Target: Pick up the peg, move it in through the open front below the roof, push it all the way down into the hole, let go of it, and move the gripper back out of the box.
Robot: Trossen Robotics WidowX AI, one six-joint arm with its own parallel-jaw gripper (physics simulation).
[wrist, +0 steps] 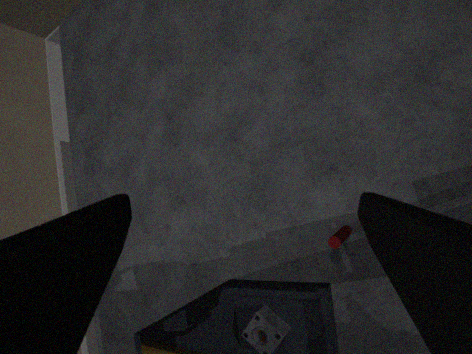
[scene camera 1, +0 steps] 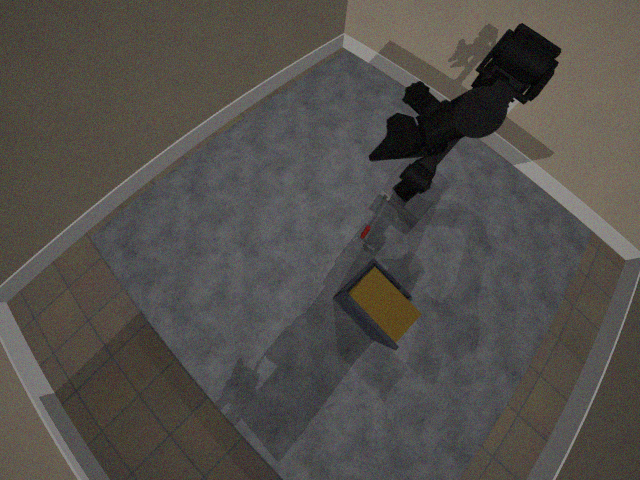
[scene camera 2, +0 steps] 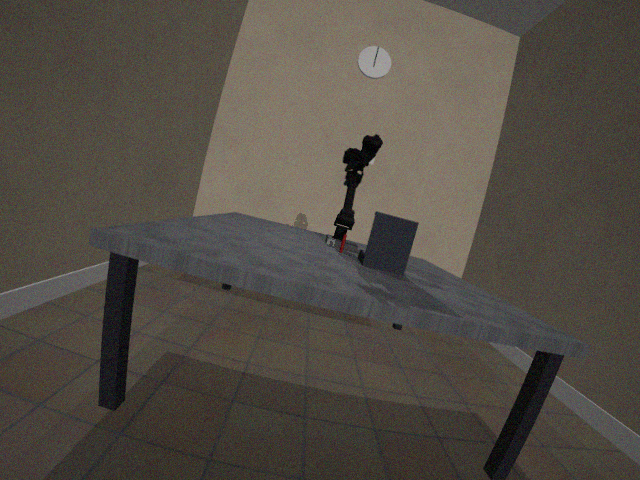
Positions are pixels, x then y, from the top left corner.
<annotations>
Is the gripper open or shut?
Open.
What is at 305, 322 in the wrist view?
A dark box.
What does the gripper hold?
Nothing.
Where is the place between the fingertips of the gripper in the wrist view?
At 246, 204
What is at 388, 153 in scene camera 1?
The gripper.
</annotations>
